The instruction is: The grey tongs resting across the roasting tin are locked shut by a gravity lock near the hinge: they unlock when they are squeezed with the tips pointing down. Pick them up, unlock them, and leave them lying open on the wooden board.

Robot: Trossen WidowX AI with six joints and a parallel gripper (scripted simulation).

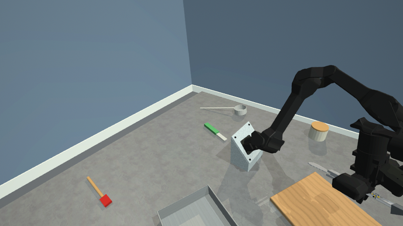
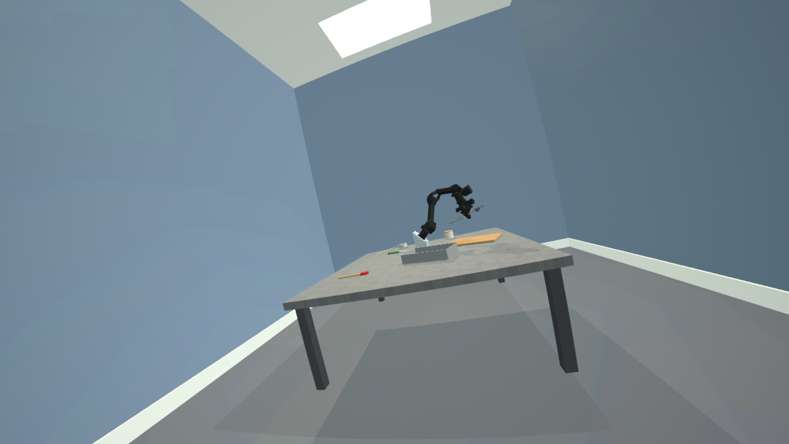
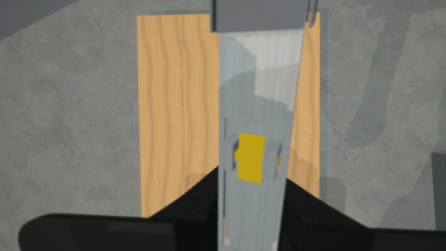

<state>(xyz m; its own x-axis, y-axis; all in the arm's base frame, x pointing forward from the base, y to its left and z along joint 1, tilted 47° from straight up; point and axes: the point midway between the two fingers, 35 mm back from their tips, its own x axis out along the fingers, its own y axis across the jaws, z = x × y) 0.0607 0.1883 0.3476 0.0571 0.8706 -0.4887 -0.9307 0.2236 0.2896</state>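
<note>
Right now the yellow lock piece is 20 mm to the left of my gripper tip and 40 mm above it. Also, from my gripper tip: wooden lid 430 mm behind, 220 mm to the right, 130 mm below; roasting tin 310 mm ahead, 280 mm to the right, 140 mm below; wooden board 10 mm behind, 10 mm to the right, 160 mm below.
</note>
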